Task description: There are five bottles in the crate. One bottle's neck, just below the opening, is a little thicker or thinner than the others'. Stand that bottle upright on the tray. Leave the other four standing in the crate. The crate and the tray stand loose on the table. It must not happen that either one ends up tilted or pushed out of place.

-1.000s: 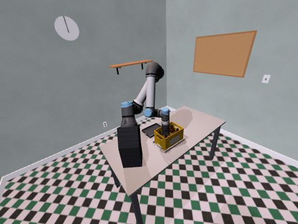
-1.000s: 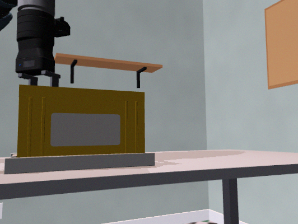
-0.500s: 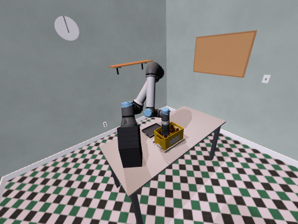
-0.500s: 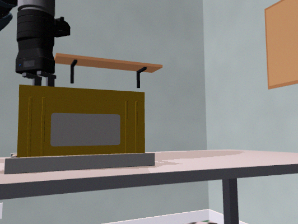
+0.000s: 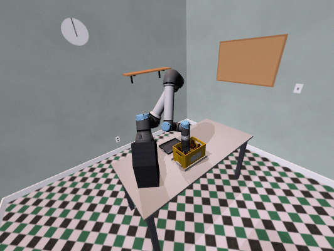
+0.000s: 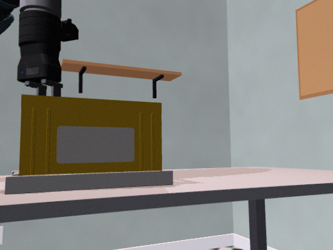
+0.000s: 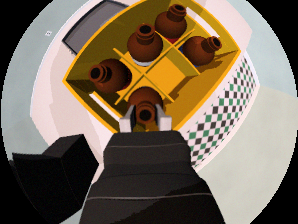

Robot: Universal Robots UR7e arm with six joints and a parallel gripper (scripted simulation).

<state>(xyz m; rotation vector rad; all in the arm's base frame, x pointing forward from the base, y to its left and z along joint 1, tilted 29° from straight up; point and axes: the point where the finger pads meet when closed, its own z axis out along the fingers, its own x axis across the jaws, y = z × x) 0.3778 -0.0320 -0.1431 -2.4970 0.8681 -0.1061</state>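
My hand is 8 cm short of the crate, 8 cm above it and 6 cm to the right of it. The rest, counted from my hand: dark tray 34 cm to the left, 15 cm below, 3 cm ahead; brown bottle 16 cm ahead, 12 cm to the left, 7 cm below.
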